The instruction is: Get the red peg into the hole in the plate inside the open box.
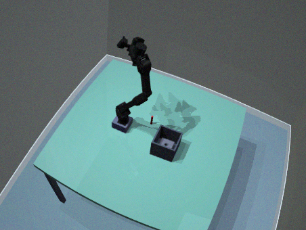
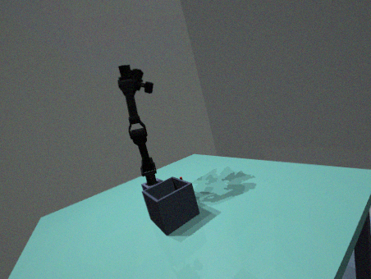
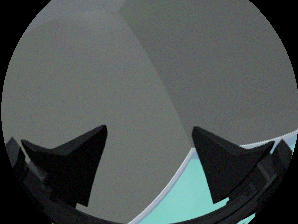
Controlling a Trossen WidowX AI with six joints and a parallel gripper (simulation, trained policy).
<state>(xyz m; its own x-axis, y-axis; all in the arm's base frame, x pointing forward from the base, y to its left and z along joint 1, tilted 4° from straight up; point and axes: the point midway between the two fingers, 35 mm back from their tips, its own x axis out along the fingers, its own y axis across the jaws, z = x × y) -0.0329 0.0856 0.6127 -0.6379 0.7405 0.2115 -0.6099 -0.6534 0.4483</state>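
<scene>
Now: gripper tip 630 mm above the red peg, 230 mm short of it and 40 mm to the left of it. Round my gripper tip: grey plate: 620 mm below, 400 mm ahead, 200 mm to the right.
</scene>
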